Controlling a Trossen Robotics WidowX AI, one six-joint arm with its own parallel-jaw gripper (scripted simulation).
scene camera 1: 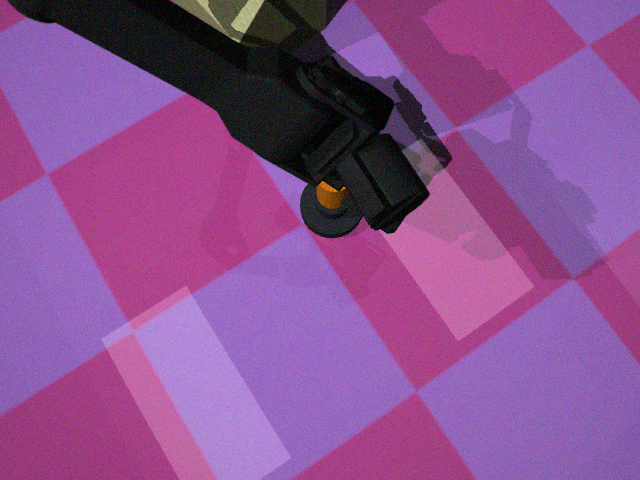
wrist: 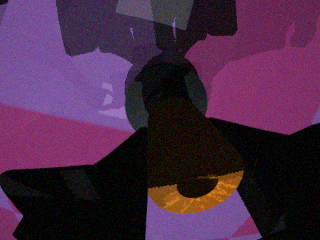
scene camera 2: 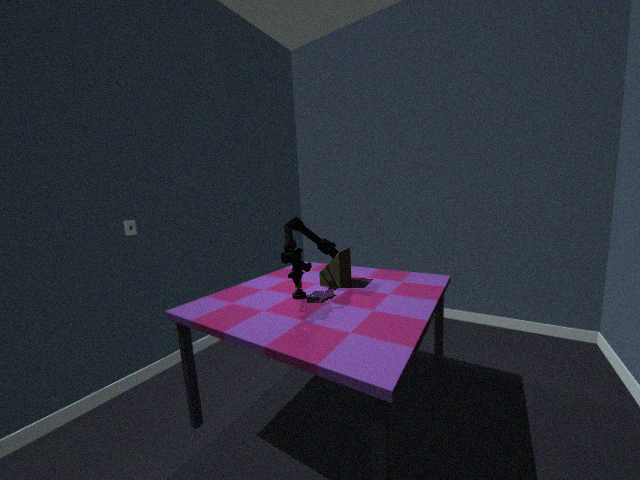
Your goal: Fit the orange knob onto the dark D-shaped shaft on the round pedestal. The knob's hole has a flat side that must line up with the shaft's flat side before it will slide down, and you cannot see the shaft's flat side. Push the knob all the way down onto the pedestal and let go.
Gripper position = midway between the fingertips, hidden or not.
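Scene camera 1 gives me a look at my gripper [scene camera 1: 333, 190]. In the wrist view I find a dark round pedestal [wrist: 161, 81], and there too I can see my gripper [wrist: 176, 128].
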